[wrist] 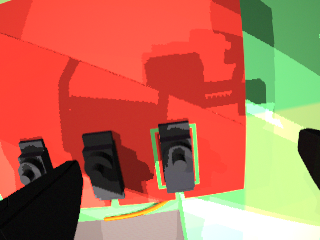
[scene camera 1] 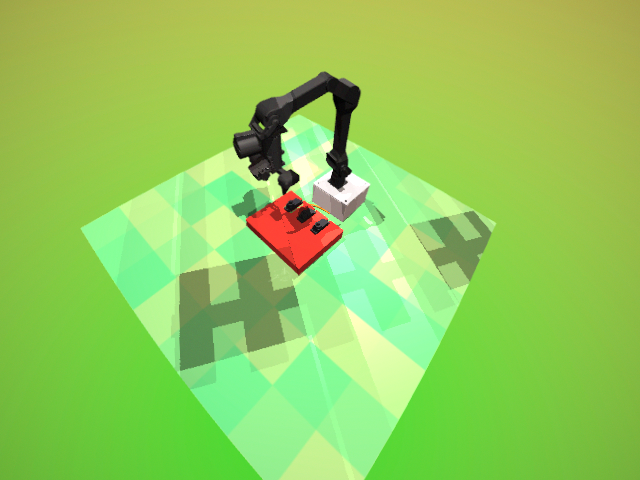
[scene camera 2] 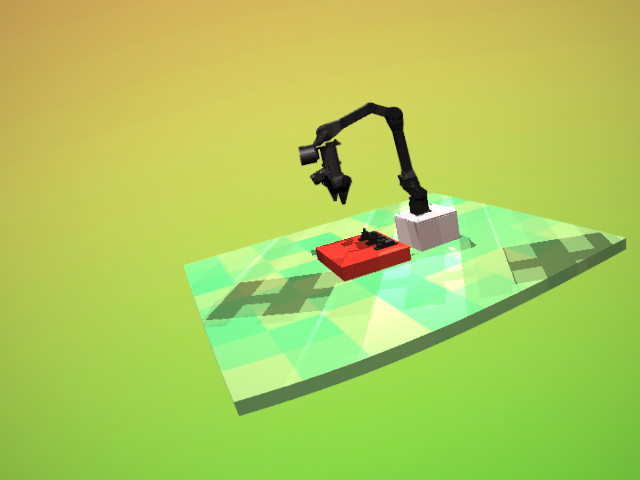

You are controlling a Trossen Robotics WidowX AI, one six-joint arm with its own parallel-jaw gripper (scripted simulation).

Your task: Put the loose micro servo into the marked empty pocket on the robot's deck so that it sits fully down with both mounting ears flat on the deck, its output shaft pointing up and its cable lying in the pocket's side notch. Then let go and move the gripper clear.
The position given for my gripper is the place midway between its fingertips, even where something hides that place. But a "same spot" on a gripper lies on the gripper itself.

My gripper shows in the wrist view, in scene camera 1 (275, 187) and in scene camera 2. One and the same spot on my gripper: (wrist: 53, 199) is (scene camera 2: 340, 199). The same spot on a red deck: (wrist: 74, 74) is (scene camera 2: 352, 250).
